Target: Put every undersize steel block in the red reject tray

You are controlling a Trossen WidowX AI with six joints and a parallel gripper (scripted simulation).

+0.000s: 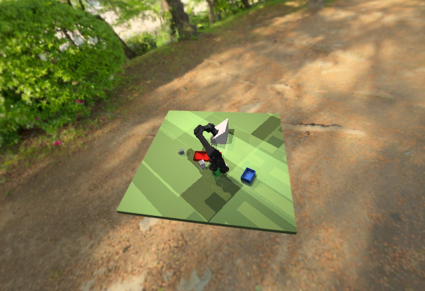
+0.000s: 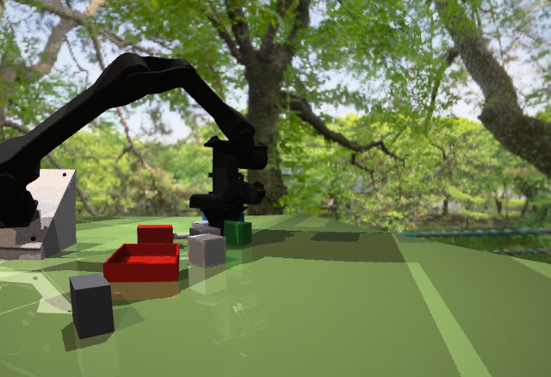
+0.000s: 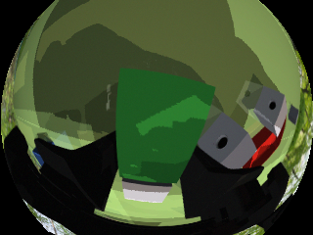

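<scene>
Now: the red block 120 mm behind my gripper tip, 20 mm to the right of it and 10 mm above it. Round my gripper tip: green GO gauge (20 mm above, 10 mm to the left, 10 mm behind); then blue tray (240 mm to the left, 30 mm ahead); then red reject tray (180 mm to the right, 150 mm behind).
</scene>
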